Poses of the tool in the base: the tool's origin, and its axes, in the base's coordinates. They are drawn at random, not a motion.
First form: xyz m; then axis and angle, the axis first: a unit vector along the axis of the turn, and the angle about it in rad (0 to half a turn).
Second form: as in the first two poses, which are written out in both.
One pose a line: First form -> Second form
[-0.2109, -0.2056, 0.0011, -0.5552, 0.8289, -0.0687, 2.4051] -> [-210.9, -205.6, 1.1, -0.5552, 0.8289, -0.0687, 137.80]
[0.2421, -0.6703, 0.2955, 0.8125, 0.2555, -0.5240, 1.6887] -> [242.1, -670.3, 295.5, 0.8125, 0.2555, -0.5240, 96.76]
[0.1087, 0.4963, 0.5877, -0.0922, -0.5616, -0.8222, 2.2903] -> [108.7, 496.3, 587.7, -0.0922, -0.5616, -0.8222, 131.22]
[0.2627, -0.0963, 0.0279, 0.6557, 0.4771, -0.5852, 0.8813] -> [262.7, -96.3, 27.9, 0.6557, 0.4771, -0.5852, 50.49]
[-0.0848, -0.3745, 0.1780, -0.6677, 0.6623, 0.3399, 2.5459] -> [-84.8, -374.5, 178.0, -0.6677, 0.6623, 0.3399, 145.87]
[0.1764, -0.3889, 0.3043, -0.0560, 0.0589, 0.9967, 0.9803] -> [176.4, -388.9, 304.3, -0.0560, 0.0589, 0.9967, 56.17]
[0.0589, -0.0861, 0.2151, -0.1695, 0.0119, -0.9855, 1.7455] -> [58.9, -86.1, 215.1, -0.1695, 0.0119, -0.9855, 100.01]
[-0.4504, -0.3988, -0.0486, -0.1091, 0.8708, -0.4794, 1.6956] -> [-450.4, -398.8, -48.6, -0.1091, 0.8708, -0.4794, 97.15]
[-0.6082, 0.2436, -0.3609, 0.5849, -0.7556, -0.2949, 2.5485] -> [-608.2, 243.6, -360.9, 0.5849, -0.7556, -0.2949, 146.02]
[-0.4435, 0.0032, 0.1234, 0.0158, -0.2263, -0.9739, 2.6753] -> [-443.5, 3.2, 123.4, 0.0158, -0.2263, -0.9739, 153.28]
